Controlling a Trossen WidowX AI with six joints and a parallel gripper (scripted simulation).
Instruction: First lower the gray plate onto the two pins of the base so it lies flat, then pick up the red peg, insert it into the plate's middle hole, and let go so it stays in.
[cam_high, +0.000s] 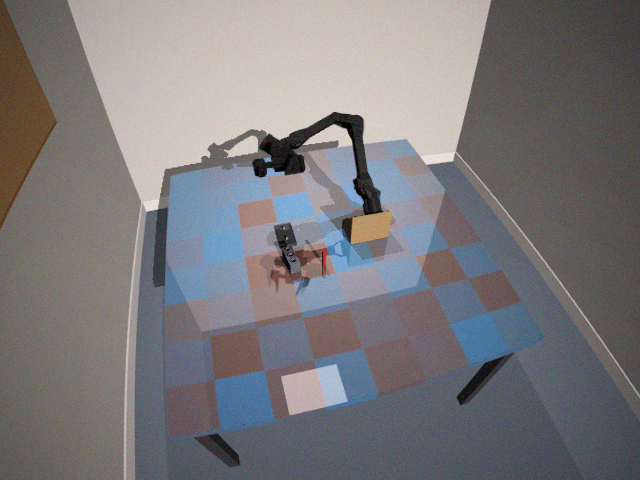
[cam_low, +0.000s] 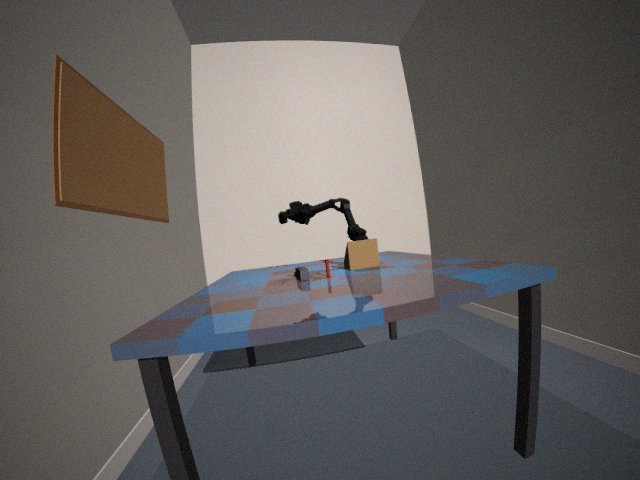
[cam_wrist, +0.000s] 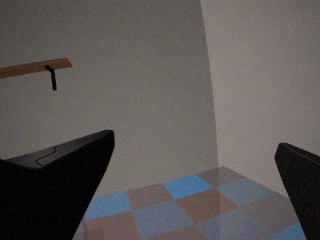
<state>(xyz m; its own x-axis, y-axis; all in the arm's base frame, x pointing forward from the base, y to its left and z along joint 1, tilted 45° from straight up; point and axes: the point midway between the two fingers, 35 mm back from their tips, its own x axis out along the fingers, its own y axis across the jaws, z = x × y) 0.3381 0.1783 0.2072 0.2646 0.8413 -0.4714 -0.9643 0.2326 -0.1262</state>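
The gray plate is 310 mm below my gripper tip, 100 mm to the left of it and 40 mm behind it. Round my gripper tip: dark base 340 mm below, 50 mm to the right, 20 mm behind; then red peg 310 mm below, 160 mm behind, 130 mm to the left.
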